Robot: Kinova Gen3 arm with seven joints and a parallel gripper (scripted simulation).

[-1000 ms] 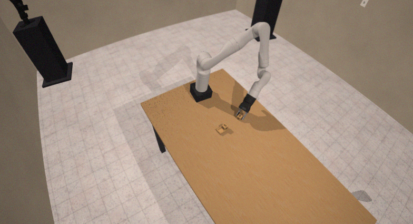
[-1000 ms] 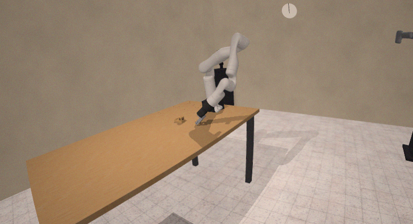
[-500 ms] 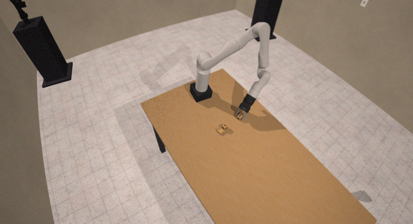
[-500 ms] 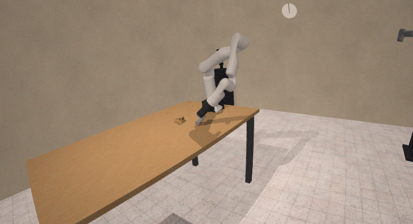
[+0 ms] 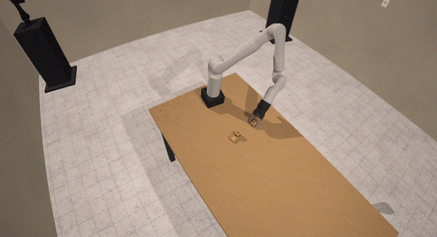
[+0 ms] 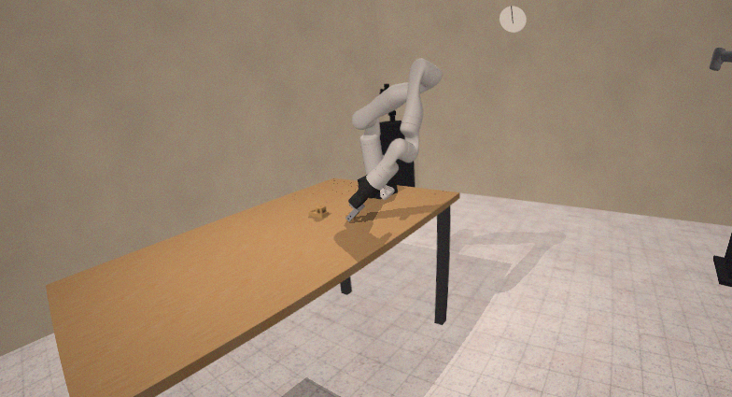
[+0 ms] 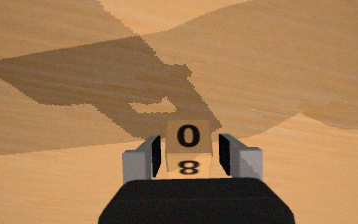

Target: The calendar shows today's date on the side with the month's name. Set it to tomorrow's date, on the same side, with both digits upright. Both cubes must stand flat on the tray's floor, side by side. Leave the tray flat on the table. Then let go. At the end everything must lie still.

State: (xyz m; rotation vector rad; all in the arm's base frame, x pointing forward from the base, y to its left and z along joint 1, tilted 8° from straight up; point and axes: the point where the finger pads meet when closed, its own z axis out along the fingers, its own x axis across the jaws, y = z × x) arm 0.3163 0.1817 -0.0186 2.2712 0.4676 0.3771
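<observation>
Right now the wooden date cube is 10 mm to the right of my hand and 10 mm below it. Also, from my hand: wooden tray 50 mm ahead, 170 mm to the right, 20 mm below.
</observation>
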